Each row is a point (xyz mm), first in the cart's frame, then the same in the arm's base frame.
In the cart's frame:
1: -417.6 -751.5 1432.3
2: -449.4 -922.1 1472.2
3: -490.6 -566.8 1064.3
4: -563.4 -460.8 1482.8
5: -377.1 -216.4 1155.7
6: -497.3 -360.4 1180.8
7: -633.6 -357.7 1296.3
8: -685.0 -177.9 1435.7
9: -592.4 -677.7 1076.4
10: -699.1 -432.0 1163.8
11: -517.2 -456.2 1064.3
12: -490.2 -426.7 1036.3
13: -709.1 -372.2 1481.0
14: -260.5 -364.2 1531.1
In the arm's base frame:
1: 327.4 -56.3 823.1
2: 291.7 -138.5 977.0
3: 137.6 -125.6 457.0
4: 255.1 231.7 681.1
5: 324.5 131.2 249.2
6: 206.5 91.7 391.8
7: 130.2 215.7 495.5
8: 164.3 445.4 473.5
9: 35.4 -156.9 563.7
10: 7.4 107.7 470.8
11: 128.4 -38.7 384.2
12: 145.5 -45.5 339.0
13: 134.6 347.1 646.2
14: 561.7 214.2 585.7

